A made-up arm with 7 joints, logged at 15 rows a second.
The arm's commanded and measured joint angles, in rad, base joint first. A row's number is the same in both.
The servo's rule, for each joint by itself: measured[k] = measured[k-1] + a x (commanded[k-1-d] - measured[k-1]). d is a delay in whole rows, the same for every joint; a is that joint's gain. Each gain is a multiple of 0.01, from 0.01 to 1. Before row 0 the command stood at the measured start. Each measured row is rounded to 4 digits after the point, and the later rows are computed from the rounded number. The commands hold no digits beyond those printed.
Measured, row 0:
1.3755, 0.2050, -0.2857, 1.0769, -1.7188, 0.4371, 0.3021
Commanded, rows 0 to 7:
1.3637, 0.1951, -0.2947, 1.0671, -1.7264, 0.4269, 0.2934
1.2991, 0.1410, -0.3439, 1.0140, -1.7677, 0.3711, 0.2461
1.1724, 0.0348, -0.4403, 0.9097, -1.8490, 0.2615, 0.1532
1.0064, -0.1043, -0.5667, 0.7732, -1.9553, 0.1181, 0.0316
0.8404, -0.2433, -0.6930, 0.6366, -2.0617, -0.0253, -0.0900
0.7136, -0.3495, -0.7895, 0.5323, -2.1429, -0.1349, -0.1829
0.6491, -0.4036, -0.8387, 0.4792, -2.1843, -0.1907, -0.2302
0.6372, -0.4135, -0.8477, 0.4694, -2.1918, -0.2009, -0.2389
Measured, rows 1 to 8:
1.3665, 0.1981, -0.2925, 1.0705, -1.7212, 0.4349, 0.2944
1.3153, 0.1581, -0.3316, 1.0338, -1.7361, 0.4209, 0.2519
1.2067, 0.0718, -0.4142, 0.9531, -1.7722, 0.3858, 0.1650
1.0545, -0.0515, -0.5301, 0.8362, -1.8308, 0.3269, 0.0476
0.8918, -0.1858, -0.6539, 0.7065, -1.9047, 0.2494, -0.0735
0.7564, -0.3004, -0.7570, 0.5933, -1.9809, 0.1649, -0.1698
0.6749, -0.3726, -0.8191, 0.5191, -2.0460, 0.0867, -0.2230
0.6462, -0.4012, -0.8408, 0.4868, -2.0927, 0.0234, -0.2370
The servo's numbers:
d 0
a 0.76 0.70 0.76 0.65 0.32 0.22 0.88

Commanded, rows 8 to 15:
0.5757, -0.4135, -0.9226, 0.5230, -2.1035, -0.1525, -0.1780
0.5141, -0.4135, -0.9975, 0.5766, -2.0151, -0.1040, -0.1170
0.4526, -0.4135, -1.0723, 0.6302, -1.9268, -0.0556, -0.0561
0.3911, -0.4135, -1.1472, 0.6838, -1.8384, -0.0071, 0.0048
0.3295, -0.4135, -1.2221, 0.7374, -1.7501, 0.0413, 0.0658
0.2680, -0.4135, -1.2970, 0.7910, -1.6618, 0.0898, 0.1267
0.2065, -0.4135, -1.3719, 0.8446, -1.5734, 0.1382, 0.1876
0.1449, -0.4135, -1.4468, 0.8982, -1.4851, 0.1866, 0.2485
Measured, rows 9 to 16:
0.5926, -0.4098, -0.9030, 0.5103, -2.0962, -0.0153, -0.1851
0.5329, -0.4124, -0.9748, 0.5534, -2.0702, -0.0348, -0.1252
0.4719, -0.4132, -1.0489, 0.6033, -2.0243, -0.0394, -0.0644
0.4105, -0.4134, -1.1236, 0.6556, -1.9648, -0.0323, -0.0035
0.3489, -0.4135, -1.1985, 0.7088, -1.8961, -0.0161, 0.0575
0.2874, -0.4135, -1.2734, 0.7622, -1.8211, 0.0072, 0.1184
0.2259, -0.4135, -1.3483, 0.8158, -1.7418, 0.0360, 0.1793
0.1643, -0.4135, -1.4232, 0.8694, -1.6597, 0.0691, 0.2402

